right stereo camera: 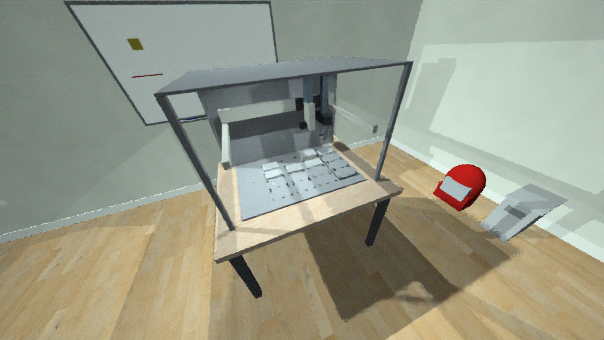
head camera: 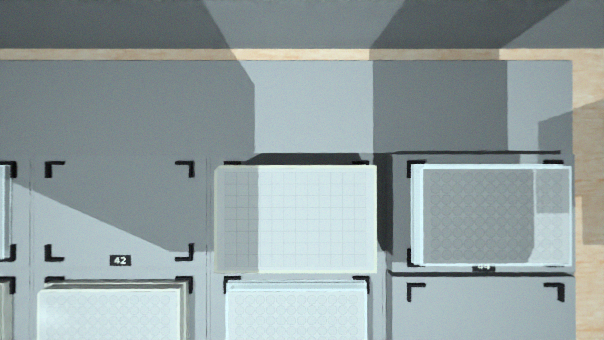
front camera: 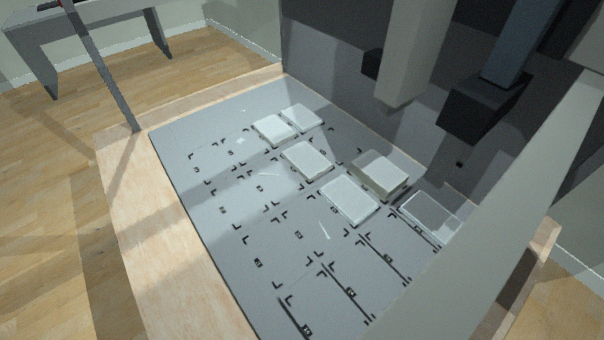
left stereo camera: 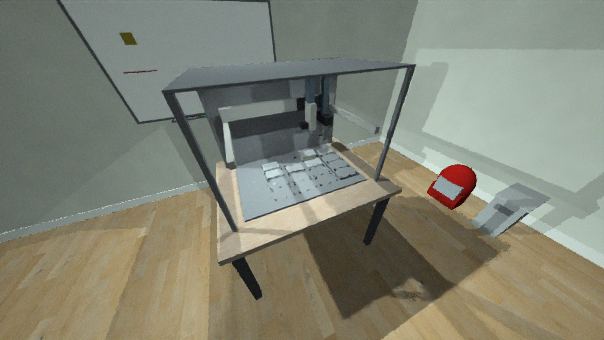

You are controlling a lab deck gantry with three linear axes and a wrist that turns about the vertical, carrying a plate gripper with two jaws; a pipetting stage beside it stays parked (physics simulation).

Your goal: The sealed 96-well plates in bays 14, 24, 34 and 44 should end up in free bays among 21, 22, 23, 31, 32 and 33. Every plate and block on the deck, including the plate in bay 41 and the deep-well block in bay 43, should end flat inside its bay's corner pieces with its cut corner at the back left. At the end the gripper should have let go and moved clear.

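Note:
My gripper is raised above the deck's back right, its jaws apart with no plate between them. A clear sealed plate lies in bay 44. Sealed plates lie in bay 33, a clear-edged plate, in bay 32, a cream plate, and in bay 31, another cream plate. The bay 41 plate lies at the back left. The tall deep-well block stands in bay 43. Bays 14, 24 and 34 hold no plate. Cut corners are too unclear to tell.
The pipetting stage hangs left of my gripper. Thin white pieces lie in bay 22, one piece, and bay 23, another piece. A small white piece lies in bay 21. Ridges border the right-hand bays.

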